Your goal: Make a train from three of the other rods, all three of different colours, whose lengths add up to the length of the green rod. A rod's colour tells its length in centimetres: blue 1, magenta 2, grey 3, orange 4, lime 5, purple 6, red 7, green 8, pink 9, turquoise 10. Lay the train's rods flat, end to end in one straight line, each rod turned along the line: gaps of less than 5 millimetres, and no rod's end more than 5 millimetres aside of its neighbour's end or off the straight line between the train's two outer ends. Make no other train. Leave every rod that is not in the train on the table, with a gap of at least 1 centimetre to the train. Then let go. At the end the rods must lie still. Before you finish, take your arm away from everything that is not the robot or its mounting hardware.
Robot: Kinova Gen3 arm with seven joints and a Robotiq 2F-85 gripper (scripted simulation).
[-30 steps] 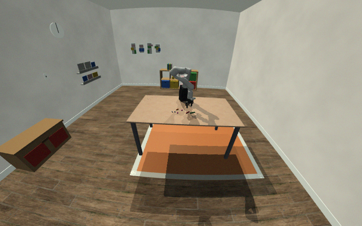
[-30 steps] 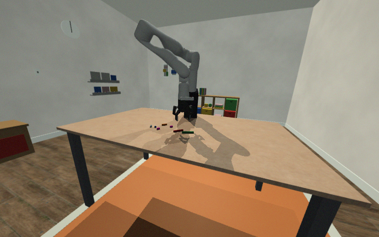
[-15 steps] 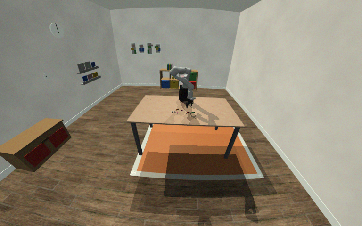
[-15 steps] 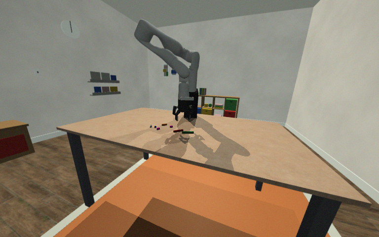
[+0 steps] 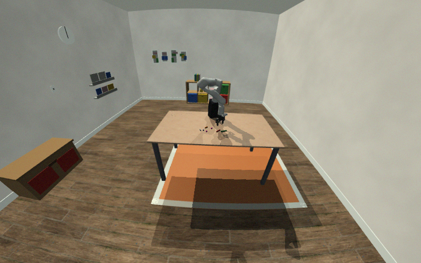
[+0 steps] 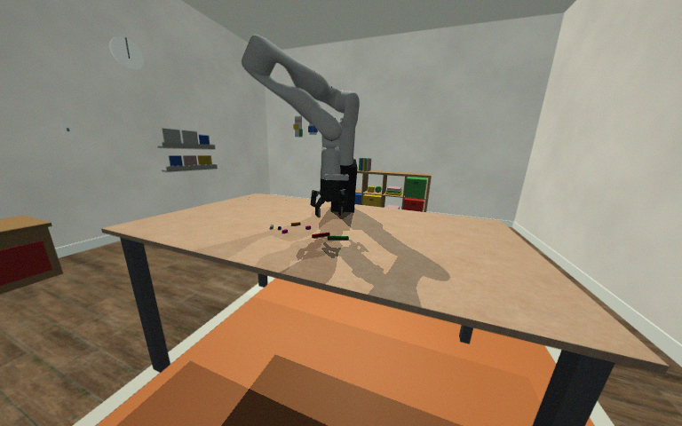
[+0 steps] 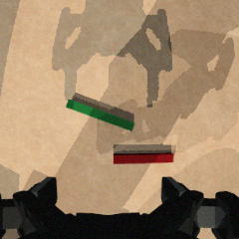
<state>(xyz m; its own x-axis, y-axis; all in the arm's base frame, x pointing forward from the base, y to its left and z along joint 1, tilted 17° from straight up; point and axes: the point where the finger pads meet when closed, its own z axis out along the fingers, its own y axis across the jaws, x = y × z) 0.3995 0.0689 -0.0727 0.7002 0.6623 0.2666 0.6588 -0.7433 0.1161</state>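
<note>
The blue rod lies 3 cm ahead of my hand, 21 cm to the right of it and 7 cm below it. From my hand the other things lie so: green rod (4 cm ahead, 5 cm to the left, 7 cm below); then red rod (4 cm ahead, 2 cm to the right, 7 cm below); then orange rod (5 cm behind, 18 cm to the right, 7 cm below).
</note>
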